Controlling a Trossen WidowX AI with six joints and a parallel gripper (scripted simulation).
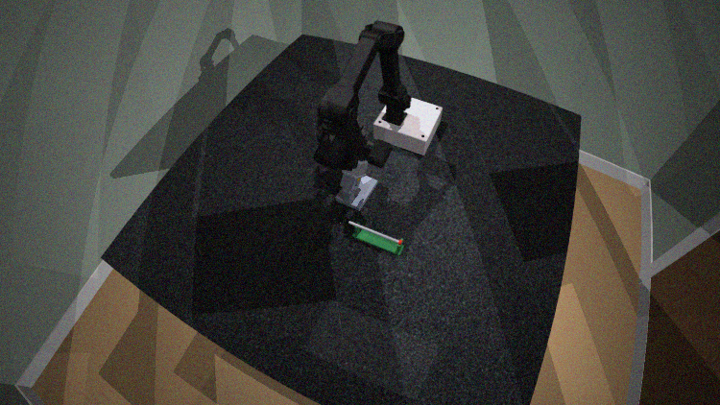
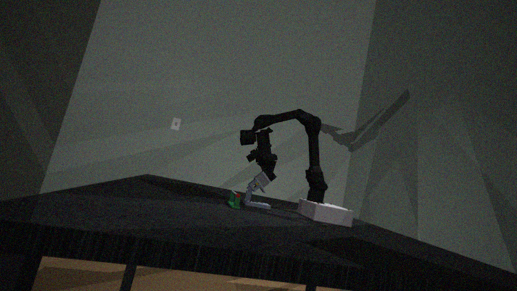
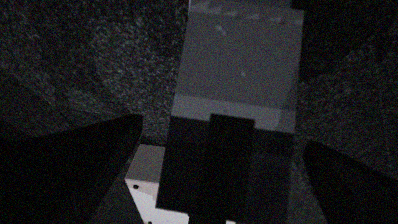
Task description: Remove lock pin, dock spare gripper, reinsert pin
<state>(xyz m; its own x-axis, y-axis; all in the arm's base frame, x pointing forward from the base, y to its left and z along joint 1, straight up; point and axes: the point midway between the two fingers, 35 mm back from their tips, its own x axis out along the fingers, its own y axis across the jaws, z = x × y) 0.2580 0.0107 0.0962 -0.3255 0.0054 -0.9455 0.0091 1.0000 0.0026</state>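
Now: gripper tip 20 mm short of the spare gripper and 10 mm above it. Also, from my gripper tip: green pad 140 mm ahead, 130 mm to the left, 110 mm below; then socket 40 mm ahead, 80 mm below.
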